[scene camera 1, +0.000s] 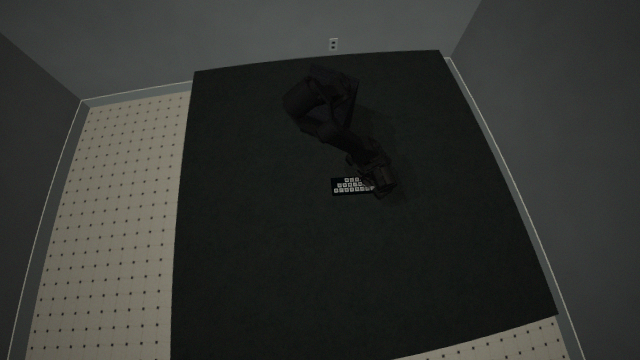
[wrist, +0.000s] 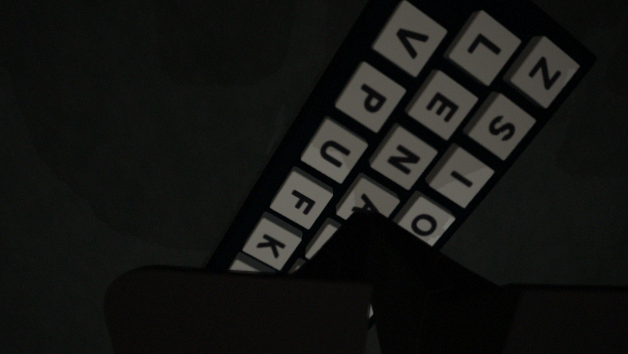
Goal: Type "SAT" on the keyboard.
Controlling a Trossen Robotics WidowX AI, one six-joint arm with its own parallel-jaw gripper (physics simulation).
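Places are measured from the arm's base along level axes (x up, y back, z right), in metres.
Where they show: gripper, fingertip midpoint: (scene camera 1: 364, 183) (wrist: 365, 226); arm's base at its link origin: (scene camera 1: 341, 88).
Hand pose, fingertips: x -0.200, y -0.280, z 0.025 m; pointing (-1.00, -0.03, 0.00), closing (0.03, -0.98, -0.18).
Observation:
Things, the pixels of their centre, and the offset from my fingertips. Level surfaces: height alone.
- small black keyboard at the middle of its body: (wrist: 327, 247) (scene camera 1: 358, 184) dx -0.014, dy +0.008, dz +0.018 m
- S key at the middle of its body: (wrist: 498, 126) dx -0.008, dy -0.033, dz -0.038 m
- dark table top at its surface level: dx -0.023 m
A small black keyboard (scene camera 1: 337, 194) (wrist: 435, 17) with off-white letter keys lies on the dark table, partly under the gripper in the scene view. In the wrist view it runs diagonally. The S key (wrist: 501, 126) shows fully at the right. The A key (wrist: 367, 197) is partly covered by the dark fingertips. The T key's letter does not show; keys beyond K are hidden behind the gripper. My gripper (wrist: 365, 226) is shut and empty, its tip at the lower edge of the A key in the wrist view. Whether it touches the key I cannot tell.
The dark table top (scene camera 1: 280, 260) extends around the keyboard. The arm (scene camera 1: 325, 110) reaches from the back of the table down to the keyboard's right end. A tiled floor (scene camera 1: 110, 210) lies left of the table, and walls stand behind and at both sides.

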